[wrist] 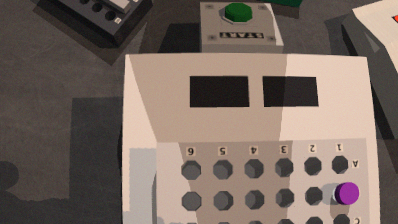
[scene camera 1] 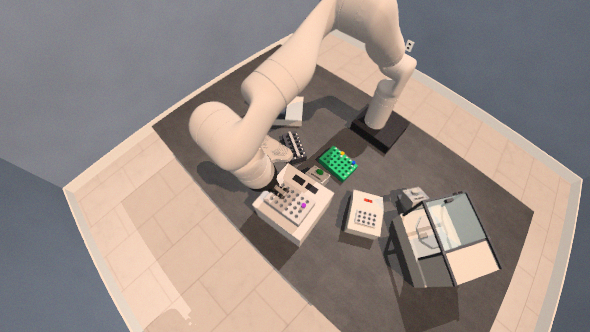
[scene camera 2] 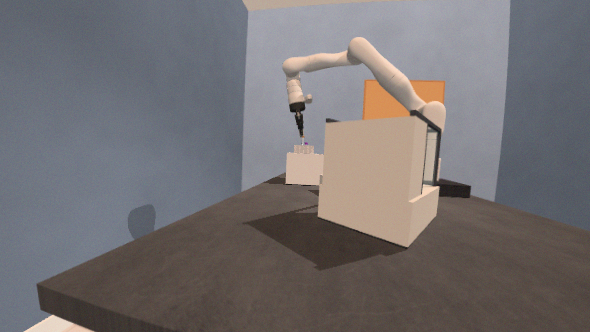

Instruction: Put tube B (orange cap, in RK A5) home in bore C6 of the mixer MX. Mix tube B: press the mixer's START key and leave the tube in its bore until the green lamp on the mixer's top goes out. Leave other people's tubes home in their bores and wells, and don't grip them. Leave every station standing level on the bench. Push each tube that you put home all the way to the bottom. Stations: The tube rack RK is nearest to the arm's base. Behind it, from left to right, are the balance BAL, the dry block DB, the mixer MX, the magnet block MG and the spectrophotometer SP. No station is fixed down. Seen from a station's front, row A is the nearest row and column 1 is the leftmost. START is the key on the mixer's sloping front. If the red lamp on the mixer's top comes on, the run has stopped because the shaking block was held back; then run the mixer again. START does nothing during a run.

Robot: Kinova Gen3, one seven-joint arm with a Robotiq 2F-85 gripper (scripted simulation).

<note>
I see a green tube rack, a dry block, a balance and a grey mixer block.
</note>
